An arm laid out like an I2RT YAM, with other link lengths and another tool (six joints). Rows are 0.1 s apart.
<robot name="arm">
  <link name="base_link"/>
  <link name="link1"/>
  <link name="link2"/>
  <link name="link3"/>
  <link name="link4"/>
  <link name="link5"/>
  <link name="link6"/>
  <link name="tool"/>
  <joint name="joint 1" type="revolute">
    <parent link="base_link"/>
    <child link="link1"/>
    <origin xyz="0 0 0.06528"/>
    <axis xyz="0 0 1"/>
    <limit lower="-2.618" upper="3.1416"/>
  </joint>
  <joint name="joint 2" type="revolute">
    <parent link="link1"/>
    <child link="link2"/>
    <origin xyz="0.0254 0.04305 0.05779" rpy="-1.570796 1.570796 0"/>
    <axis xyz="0 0 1"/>
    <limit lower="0" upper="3.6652"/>
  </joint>
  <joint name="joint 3" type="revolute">
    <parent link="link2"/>
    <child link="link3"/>
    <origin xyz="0 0.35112 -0.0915" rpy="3.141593 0 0"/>
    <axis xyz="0 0 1"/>
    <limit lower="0" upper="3.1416"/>
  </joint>
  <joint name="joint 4" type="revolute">
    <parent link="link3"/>
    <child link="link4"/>
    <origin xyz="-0.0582 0.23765 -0.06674" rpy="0 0 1.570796"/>
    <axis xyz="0 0 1"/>
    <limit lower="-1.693" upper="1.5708"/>
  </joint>
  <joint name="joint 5" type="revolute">
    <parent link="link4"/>
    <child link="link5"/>
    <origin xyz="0.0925 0.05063 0.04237" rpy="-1.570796 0 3.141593"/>
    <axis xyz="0 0 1"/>
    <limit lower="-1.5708" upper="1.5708"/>
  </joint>
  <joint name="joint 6" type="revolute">
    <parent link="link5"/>
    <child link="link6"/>
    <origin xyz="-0.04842 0 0.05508" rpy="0 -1.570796 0"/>
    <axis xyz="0 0 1"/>
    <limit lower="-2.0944" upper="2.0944"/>
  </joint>
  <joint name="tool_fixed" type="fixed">
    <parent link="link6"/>
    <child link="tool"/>
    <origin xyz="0.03 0.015 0.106" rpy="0 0.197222 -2.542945"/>
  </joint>
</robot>
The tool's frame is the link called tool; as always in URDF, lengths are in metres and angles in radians.
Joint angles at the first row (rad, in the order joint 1, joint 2, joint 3, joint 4, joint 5, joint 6):
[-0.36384, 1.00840, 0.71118, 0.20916, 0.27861, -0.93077]
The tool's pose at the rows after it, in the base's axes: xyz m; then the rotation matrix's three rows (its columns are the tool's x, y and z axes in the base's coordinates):
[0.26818 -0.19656 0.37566], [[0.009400 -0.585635 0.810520], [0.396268 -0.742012 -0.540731], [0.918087 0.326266 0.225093]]
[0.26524 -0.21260 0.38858], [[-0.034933 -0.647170 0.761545], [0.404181 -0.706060 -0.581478], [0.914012 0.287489 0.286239]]
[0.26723 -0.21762 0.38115], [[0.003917 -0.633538 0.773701], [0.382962 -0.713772 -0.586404], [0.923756 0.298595 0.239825]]
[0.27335 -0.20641 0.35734], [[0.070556 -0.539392 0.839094], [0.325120 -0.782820 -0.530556], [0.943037 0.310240 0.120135]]
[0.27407 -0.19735 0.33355], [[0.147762 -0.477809 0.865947], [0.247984 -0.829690 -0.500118], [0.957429 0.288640 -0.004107]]
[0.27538 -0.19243 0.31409], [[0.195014 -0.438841 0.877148], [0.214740 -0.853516 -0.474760], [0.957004 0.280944 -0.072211]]
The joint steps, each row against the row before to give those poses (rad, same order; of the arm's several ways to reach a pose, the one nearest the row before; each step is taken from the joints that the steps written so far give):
[-0.02943, 0.00732, -0.02430, 0.16195, -0.01806, -0.01141]
[-0.04611, 0.02455, -0.00149, 0.08939, 0.00988, 0.02205]
[-0.02104, 0.01632, 0.02290, -0.05629, -0.02228, 0.00406]
[-0.00003, 0.00167, 0.02570, -0.14788, -0.08373, 0.01238]
[0.00334, 0.00938, 0.03036, -0.14733, -0.04245, 0.03048]
[0.00225, 0.01515, -0.00959, -0.04348, -0.02691, 0.00498]

